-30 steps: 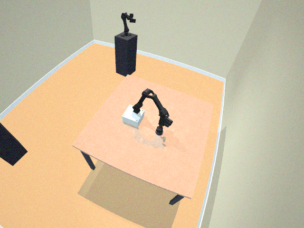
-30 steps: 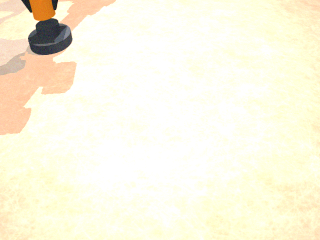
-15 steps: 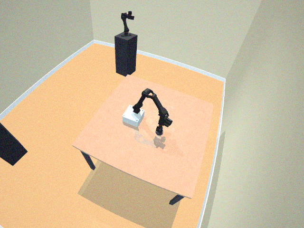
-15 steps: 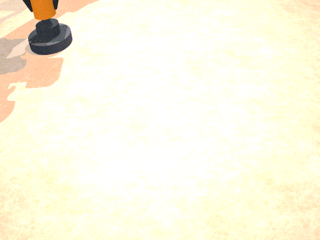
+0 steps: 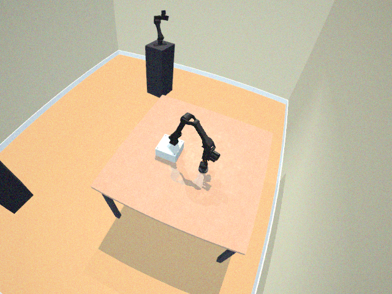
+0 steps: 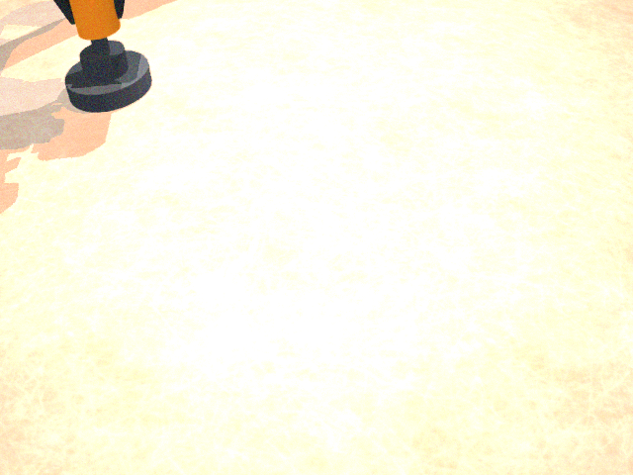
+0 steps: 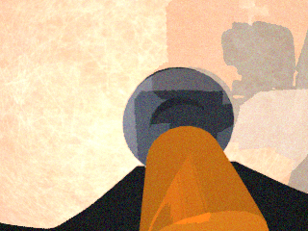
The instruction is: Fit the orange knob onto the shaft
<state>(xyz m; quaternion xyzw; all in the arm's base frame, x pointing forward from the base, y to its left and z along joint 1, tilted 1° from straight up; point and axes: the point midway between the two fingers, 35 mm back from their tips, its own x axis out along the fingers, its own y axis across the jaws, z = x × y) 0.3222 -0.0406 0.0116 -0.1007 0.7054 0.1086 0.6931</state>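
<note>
My gripper tip is now 40 mm above the round pedestal. Also, from my gripper tip: orange knob: 20 mm above.
</note>
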